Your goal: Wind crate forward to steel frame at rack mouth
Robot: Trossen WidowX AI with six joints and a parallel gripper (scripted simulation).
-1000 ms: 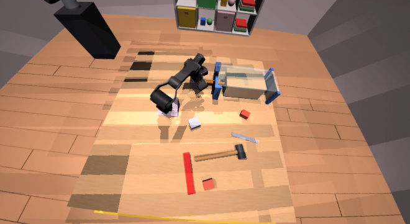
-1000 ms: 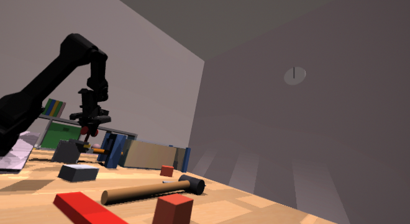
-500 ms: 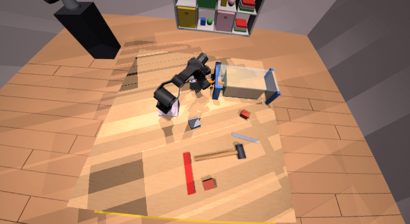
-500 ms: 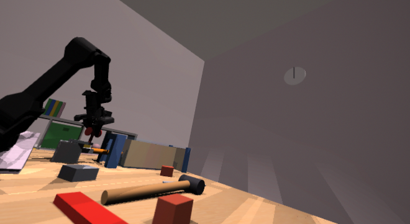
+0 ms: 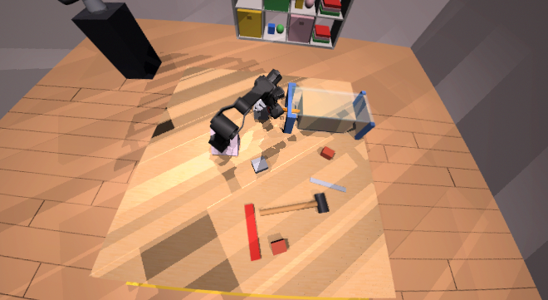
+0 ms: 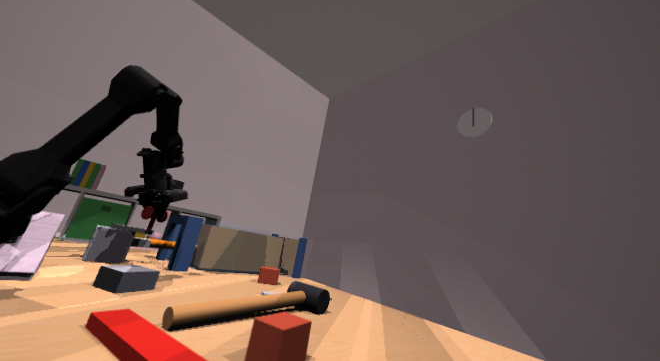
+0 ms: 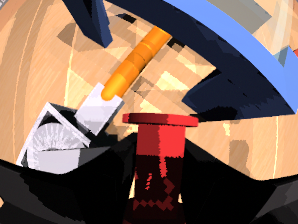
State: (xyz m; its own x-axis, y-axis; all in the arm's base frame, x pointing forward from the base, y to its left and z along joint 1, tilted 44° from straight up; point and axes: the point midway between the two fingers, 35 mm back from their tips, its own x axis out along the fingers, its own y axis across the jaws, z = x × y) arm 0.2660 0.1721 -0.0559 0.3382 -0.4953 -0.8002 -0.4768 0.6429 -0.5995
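The winch handle is 40 mm behind my gripper tip, 30 mm below it and 20 mm to the left of it. Also, from my gripper tip: red grip 10 mm to the right, 10 mm behind; blue steel frame 80 mm ahead, 60 mm to the left, 30 mm below; winch 100 mm below, 100 mm behind, 60 mm to the left.
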